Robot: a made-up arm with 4 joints. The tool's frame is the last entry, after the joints. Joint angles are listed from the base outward. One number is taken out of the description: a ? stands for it. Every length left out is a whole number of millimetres.
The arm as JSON. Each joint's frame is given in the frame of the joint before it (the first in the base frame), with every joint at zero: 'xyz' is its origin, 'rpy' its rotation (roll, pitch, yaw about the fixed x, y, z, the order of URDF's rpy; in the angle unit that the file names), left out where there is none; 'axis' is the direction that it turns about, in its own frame. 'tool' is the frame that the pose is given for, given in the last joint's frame.
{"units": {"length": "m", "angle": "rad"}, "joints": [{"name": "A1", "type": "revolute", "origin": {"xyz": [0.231, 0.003, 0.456], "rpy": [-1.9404, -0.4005, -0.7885]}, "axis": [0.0, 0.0, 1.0]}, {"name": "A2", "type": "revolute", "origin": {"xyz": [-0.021, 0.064, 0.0], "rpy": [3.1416, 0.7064, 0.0]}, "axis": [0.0, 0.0, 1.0]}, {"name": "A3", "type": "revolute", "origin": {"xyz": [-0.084, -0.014, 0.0], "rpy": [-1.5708, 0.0, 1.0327]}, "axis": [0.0, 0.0, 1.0]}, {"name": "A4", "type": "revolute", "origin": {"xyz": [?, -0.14, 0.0], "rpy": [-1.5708, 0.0, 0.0]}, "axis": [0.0, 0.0, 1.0]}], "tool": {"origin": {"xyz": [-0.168, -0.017, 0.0], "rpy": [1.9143, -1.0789, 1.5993]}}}
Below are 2 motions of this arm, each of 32 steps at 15 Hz.
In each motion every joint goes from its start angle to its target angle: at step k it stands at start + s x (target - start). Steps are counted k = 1, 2, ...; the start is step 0. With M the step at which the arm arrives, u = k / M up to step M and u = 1 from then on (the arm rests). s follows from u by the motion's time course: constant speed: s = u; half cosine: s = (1 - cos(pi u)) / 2; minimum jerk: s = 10 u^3 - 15 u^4 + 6 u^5.
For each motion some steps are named. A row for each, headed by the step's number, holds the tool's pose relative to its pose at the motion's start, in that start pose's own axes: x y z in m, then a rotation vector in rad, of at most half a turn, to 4 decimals.
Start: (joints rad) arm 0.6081 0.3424 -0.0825 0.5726
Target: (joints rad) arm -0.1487 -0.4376 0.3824 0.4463
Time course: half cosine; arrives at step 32
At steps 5, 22, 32:
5: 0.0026 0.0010 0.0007 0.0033 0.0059 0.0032
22: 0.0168 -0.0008 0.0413 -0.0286 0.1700 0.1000
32: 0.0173 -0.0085 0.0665 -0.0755 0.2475 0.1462

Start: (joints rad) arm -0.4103 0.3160 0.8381 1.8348
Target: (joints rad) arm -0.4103 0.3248 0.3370 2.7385
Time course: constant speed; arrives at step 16
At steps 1, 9, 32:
1: -0.0026 0.0050 0.0006 0.0450 0.0429 0.0164
9: -0.0311 0.0399 0.0272 0.3731 0.4260 0.1079
32: -0.0520 0.0598 0.0809 0.6089 0.8075 0.1194

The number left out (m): -0.057
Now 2 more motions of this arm.
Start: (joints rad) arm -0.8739 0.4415 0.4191 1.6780
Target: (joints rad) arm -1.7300 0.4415 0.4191 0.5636
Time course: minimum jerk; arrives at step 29
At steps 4, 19, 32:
4: 0.0062 -0.0049 0.0036 -0.0308 -0.0147 0.0182
19: 0.2310 -0.0125 0.2268 -1.0216 -0.7098 0.6628
32: 0.2671 0.0511 0.3041 -1.2695 -0.9893 0.8480

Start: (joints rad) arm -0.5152 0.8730 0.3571 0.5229
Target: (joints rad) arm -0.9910 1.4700 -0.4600 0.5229
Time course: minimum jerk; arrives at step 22
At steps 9, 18, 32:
9: 0.1513 -0.0473 -0.0009 -0.0934 -0.4095 0.2466
18: 0.3845 -0.0647 0.1687 -0.4143 -1.0485 0.7761
32: 0.3951 -0.0616 0.1866 -0.4459 -1.0864 0.8163

